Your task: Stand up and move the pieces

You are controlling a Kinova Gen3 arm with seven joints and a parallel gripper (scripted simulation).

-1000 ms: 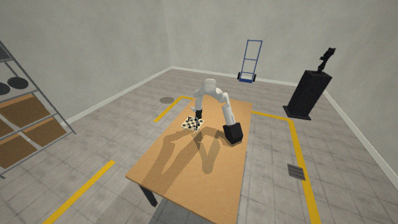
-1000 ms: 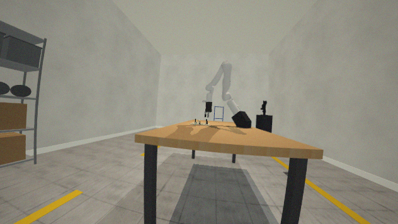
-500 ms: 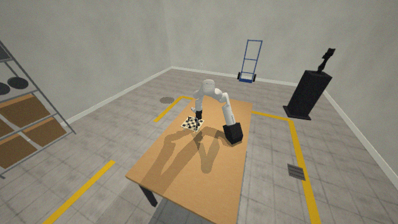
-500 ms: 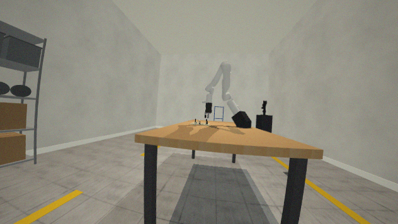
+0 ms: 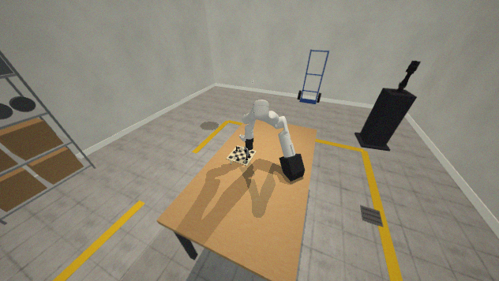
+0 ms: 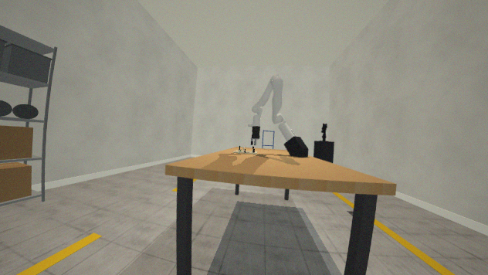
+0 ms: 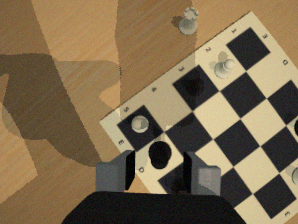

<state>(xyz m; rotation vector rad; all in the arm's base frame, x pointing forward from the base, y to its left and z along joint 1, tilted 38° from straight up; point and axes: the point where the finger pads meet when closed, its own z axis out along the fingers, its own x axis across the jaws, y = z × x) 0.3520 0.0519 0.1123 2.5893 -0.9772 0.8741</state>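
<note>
Now: hand 9 cm above the small chessboard, 7 cm short of it and 5 cm to the left of it. Round my hand: black piece (13 cm ahead, 10 cm to the right, 6 cm below).
</note>
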